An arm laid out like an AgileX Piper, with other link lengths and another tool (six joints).
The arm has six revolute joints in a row. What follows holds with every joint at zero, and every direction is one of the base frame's.
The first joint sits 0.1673 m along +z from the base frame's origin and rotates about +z.
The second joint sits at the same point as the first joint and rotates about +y.
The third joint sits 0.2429 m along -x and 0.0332 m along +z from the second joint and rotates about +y.
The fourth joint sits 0.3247 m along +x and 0.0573 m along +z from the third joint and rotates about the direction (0.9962, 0, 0.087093).
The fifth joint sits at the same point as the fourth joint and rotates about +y.
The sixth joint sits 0.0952 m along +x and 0.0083 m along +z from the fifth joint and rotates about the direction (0.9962, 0, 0.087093).
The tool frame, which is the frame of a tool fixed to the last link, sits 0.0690 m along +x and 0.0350 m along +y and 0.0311 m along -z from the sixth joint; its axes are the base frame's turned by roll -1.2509, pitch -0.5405 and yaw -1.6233 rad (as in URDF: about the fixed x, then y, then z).
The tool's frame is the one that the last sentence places.
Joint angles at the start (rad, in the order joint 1, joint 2, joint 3, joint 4, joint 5, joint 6):
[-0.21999, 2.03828, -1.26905, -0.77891, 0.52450, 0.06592]
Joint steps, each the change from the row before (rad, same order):
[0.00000, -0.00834, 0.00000, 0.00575, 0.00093, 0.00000]
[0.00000, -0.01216, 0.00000, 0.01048, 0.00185, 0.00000]
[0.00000, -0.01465, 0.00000, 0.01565, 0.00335, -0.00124]
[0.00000, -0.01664, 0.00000, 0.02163, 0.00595, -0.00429]
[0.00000, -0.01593, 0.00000, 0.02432, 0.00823, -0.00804]
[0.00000, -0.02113, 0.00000, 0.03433, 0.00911, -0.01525]
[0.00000, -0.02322, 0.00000, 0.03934, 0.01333, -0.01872]
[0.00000, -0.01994, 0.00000, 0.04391, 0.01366, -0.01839]
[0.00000, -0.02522, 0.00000, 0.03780, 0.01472, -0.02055]
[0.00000, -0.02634, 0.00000, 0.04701, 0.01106, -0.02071]
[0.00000, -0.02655, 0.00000, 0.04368, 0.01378, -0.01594]
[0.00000, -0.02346, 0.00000, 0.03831, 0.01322, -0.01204]
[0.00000, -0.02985, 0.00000, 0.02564, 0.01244, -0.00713]
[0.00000, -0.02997, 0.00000, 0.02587, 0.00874, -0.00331]
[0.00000, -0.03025, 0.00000, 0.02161, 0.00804, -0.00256]
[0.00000, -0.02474, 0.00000, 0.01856, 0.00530, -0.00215]
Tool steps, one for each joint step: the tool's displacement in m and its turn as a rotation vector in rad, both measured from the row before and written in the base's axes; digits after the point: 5 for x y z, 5 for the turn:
[0.00095, 0.00033, 0.00345, 0.00230, -0.00838, -0.00411]
[0.00124, 0.00070, 0.00497, 0.00489, -0.01219, -0.00750]
[0.00121, 0.00109, 0.00589, 0.00763, -0.01378, -0.01033]
[0.00088, 0.00149, 0.00658, 0.01032, -0.01334, -0.01260]
[0.00026, 0.00162, 0.00618, 0.01101, -0.00963, -0.01199]
[0.00042, 0.00240, 0.00819, 0.01539, -0.01270, -0.01176]
[-0.00023, 0.00280, 0.00891, 0.01766, -0.01070, -0.01298]
[-0.00064, 0.00363, 0.00729, 0.02310, -0.00826, -0.01475]
[-0.00055, 0.00289, 0.00980, 0.01678, -0.01060, -0.00909]
[0.00008, 0.00429, 0.01012, 0.02530, -0.01684, -0.01061]
[-0.00038, 0.00425, 0.01026, 0.02509, -0.01595, -0.01267]
[-0.00057, 0.00398, 0.00906, 0.02348, -0.01395, -0.01195]
[-0.00042, 0.00265, 0.01213, 0.01359, -0.02019, -0.00925]
[0.00001, 0.00300, 0.01230, 0.01573, -0.02514, -0.01038]
[-0.00026, 0.00259, 0.01251, 0.01249, -0.02550, -0.00838]
[-0.00023, 0.00232, 0.01027, 0.01112, -0.02226, -0.00618]

